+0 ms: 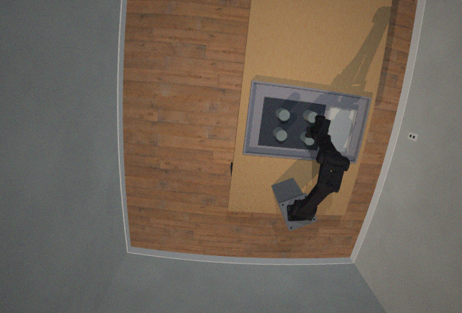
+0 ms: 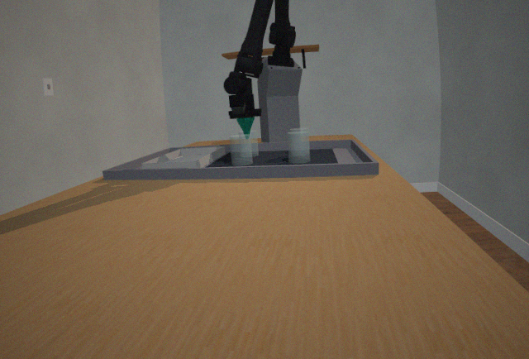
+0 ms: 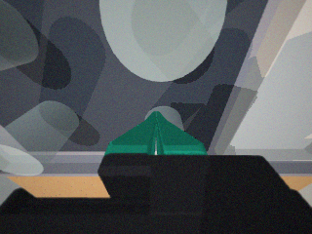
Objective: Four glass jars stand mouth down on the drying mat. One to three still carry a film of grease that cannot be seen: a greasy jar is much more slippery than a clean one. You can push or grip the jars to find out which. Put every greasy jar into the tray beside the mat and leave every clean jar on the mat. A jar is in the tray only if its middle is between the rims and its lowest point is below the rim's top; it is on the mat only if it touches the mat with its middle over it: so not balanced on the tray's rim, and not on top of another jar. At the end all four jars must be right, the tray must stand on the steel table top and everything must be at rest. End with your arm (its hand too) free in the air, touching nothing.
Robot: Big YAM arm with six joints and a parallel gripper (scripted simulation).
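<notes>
The rimmed steel table top is 20 mm ahead of my hand, 20 mm to the right of it and 80 mm below it. The rest, counted from my hand: pale tray: 30 mm behind, 230 mm to the right, 70 mm below; dark drying mat: 20 mm ahead, 90 mm to the left, 80 mm below.
</notes>
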